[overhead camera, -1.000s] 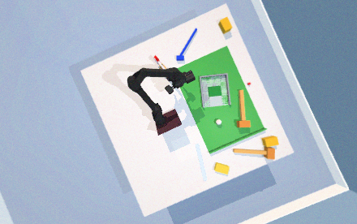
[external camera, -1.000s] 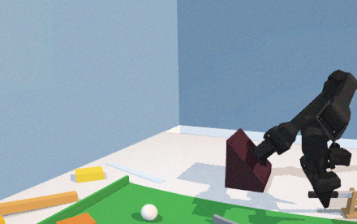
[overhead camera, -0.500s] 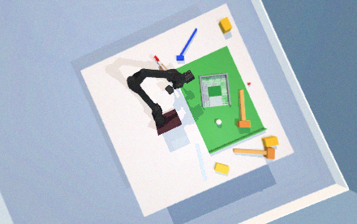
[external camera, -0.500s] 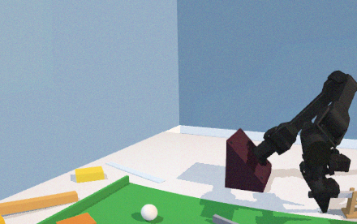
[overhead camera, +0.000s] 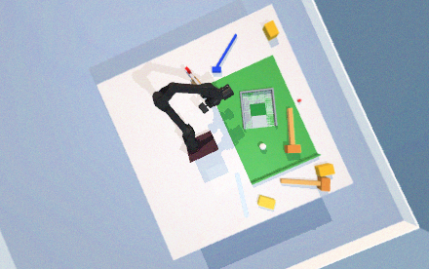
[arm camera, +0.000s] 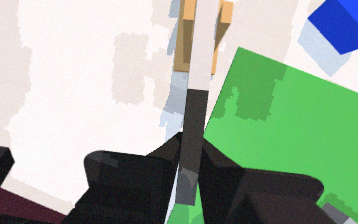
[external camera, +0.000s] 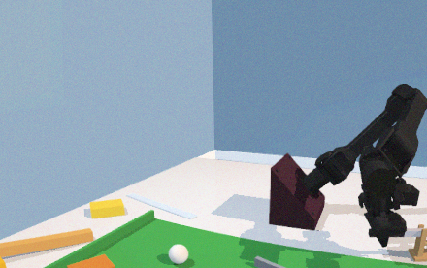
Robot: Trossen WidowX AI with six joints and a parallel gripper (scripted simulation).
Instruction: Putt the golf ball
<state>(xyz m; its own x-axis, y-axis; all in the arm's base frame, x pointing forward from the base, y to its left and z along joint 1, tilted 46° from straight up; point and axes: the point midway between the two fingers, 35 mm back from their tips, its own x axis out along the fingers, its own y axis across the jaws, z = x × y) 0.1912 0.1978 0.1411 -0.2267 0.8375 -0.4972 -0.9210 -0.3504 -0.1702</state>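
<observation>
The red putter is 110 mm to the left of my gripper tip, 50 mm behind it and 30 mm above it. The rest, counted from my gripper tip: white golf ball (390 mm to the right, 230 mm ahead, 10 mm below); blue putter (270 mm to the left, 180 mm ahead, 20 mm below); wooden rack (120 mm to the left, 50 mm behind).
</observation>
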